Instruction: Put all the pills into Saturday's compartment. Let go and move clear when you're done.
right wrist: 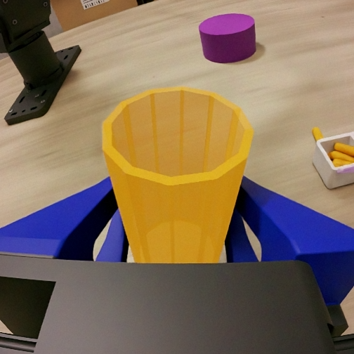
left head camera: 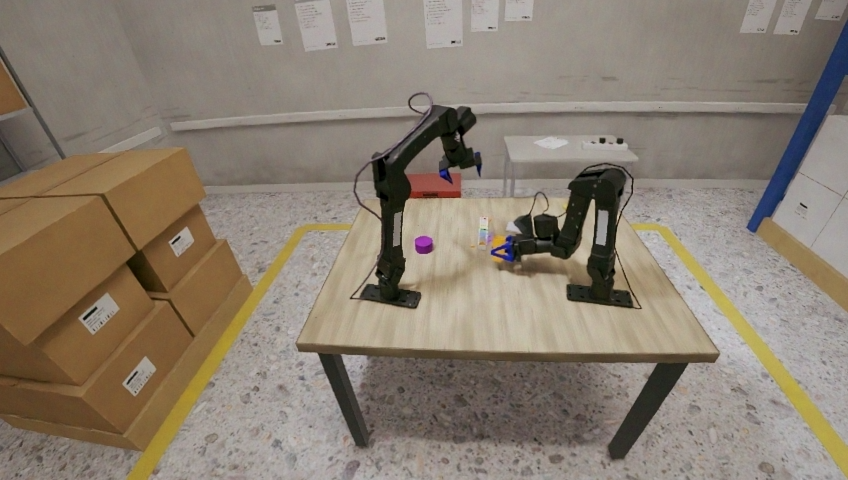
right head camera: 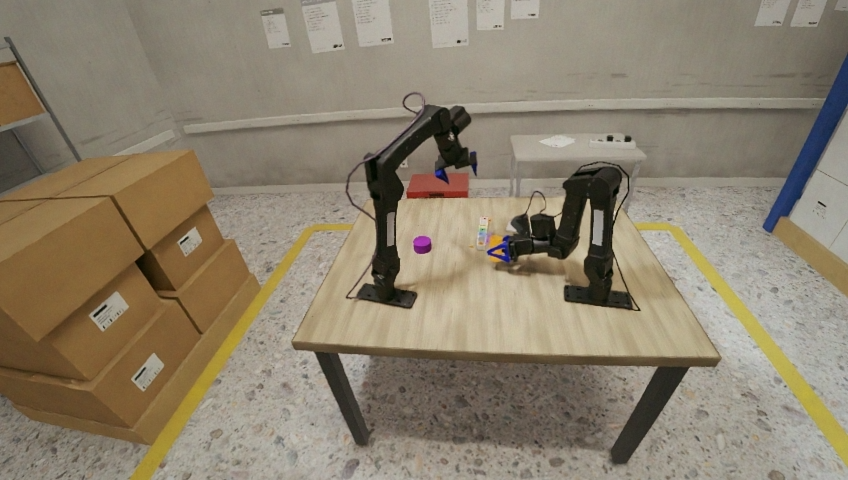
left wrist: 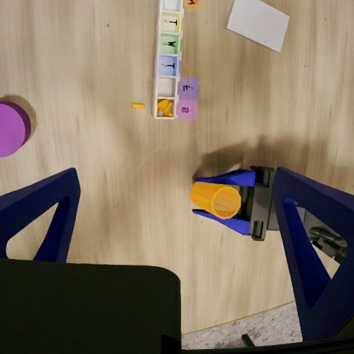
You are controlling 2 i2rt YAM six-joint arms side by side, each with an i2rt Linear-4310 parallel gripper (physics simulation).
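The white pill organizer (left wrist: pixel 166 87) (left head camera: pixel 483 233) (right head camera: pixel 482 233) stands on the table, its last two lids, F and S, open to the side. Several orange pills (left wrist: pixel 165 107) (right wrist: pixel 343 154) lie in Saturday's compartment at its end. One orange pill (left wrist: pixel 138 105) (right wrist: pixel 317 133) lies on the table beside the organizer. My right gripper (left wrist: pixel 193 195) (left head camera: pixel 503 249) (right head camera: pixel 498 249) is shut on the orange pill bottle (right wrist: pixel 177 200), held tilted off the organizer's end; no pills show inside it. My left gripper (left wrist: pixel 175 178) (left head camera: pixel 461 169) (right head camera: pixel 457 169) is open and empty, high above the table.
A purple cap (left head camera: pixel 423 244) (right head camera: pixel 421 244) (left wrist: pixel 11 129) (right wrist: pixel 228 38) stands left of the organizer. A white flat block (left wrist: pixel 258 25) lies at the upper right in the left wrist view. The organizer's open purple lids (left wrist: pixel 188 100) stick out on its right side there.
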